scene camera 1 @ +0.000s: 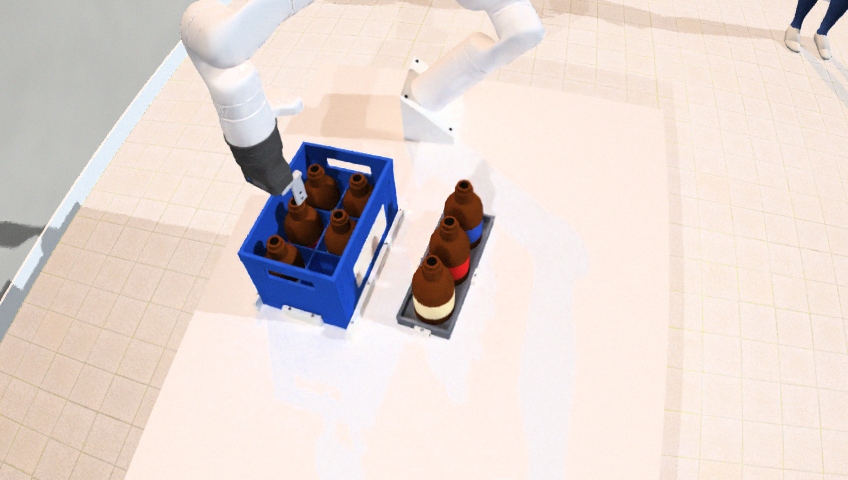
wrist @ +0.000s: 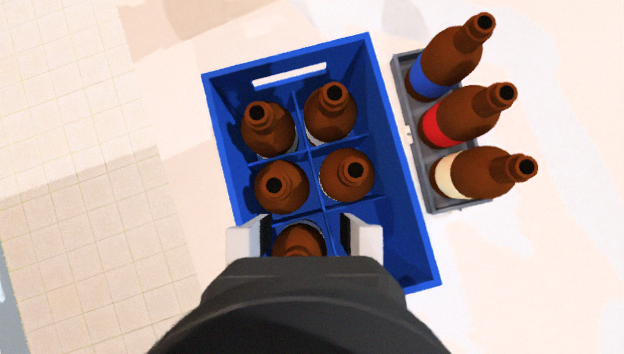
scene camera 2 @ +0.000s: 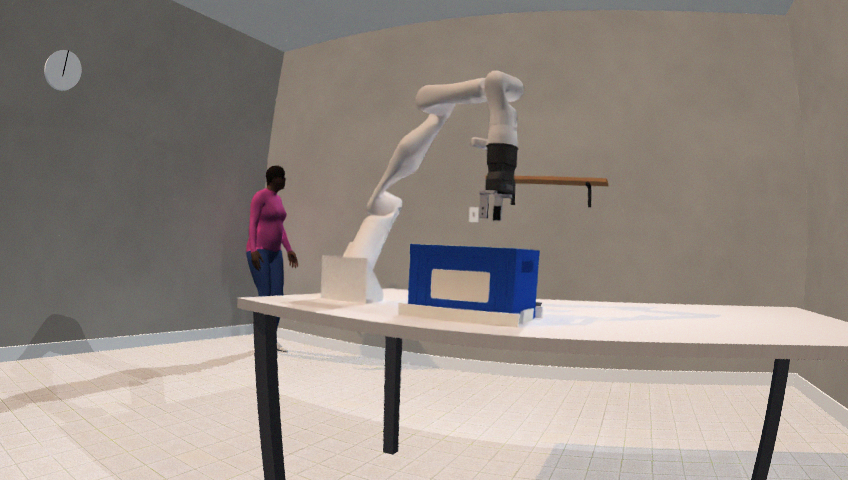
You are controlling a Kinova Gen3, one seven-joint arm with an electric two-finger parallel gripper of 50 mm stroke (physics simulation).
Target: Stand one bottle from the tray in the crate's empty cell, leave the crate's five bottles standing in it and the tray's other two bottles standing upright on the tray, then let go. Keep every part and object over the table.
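Places are measured from the arm's base along level axes (x right, y ahead, z up), in metres.
Pixels of known places: gripper, fingertip midpoint: (scene camera 1: 288, 193) (wrist: 305, 228) (scene camera 2: 490, 219); arm's base, origin of the base link: (scene camera 1: 427, 94) (scene camera 2: 355, 271).
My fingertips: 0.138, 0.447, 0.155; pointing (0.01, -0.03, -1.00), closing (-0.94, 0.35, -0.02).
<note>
Ahead of a thing's pixels: the offset from my fingertips to its top centre, as dx, dy, dz. "spot": to the spot under its first point. Level surfaces: height alone.
My gripper (scene camera 1: 292, 193) (scene camera 2: 490, 215) (wrist: 305, 228) is open and empty, pointing down above the blue crate {-0.025, -0.037, -0.069} (scene camera 1: 300, 297) (scene camera 2: 461, 256) (wrist: 405, 160). In the wrist view one crate bottle {+0.031, +0.044, -0.081} (wrist: 299, 242) shows between the fingers, partly hidden by the gripper; scene camera 2 shows the fingers above the crate rim. Five brown bottles stand in the crate. The empty cell {spot: -0.033, +0.010, -0.183} (scene camera 1: 324, 262) (wrist: 370, 217) is at its near right corner in scene camera 1. Blue-banded {-0.269, -0.134, -0.084} (scene camera 1: 464, 208) (wrist: 450, 57), red-banded {-0.258, -0.049, -0.084} (scene camera 1: 450, 246) (wrist: 465, 117) and cream-banded {-0.244, +0.036, -0.084} (scene camera 1: 433, 285) (wrist: 480, 172) bottles stand upright on the grey tray (scene camera 1: 441, 333) (wrist: 406, 107).
The tray stands beside the crate, to its right in scene camera 1, with a narrow gap between them. White brackets {spot: -0.013, +0.110, -0.215} (scene camera 1: 302, 315) sit at the crate's foot. The arm's base (scene camera 1: 425, 121) (scene camera 2: 343, 279) stands behind the crate and tray on the table {dz -0.244} (scene camera 2: 684, 324). A person (scene camera 2: 270, 223) stands beyond the table.
</note>
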